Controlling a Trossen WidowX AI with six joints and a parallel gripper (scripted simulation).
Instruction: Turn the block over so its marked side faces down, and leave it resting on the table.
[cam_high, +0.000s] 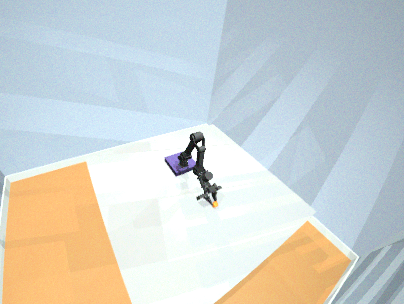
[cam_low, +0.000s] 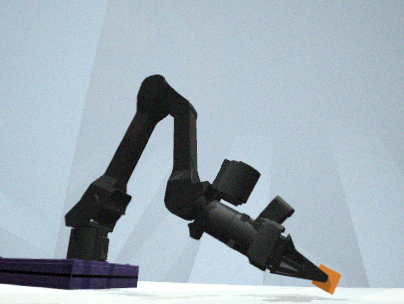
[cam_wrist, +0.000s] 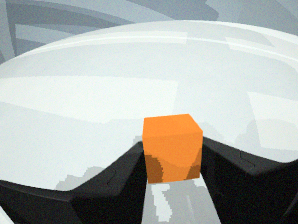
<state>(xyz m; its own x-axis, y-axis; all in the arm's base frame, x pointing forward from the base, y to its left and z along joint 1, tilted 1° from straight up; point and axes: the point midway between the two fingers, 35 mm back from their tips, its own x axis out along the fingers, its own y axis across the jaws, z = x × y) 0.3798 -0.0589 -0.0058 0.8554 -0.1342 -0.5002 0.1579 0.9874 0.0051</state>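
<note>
The block is 10 mm below my gripper tip.
</note>
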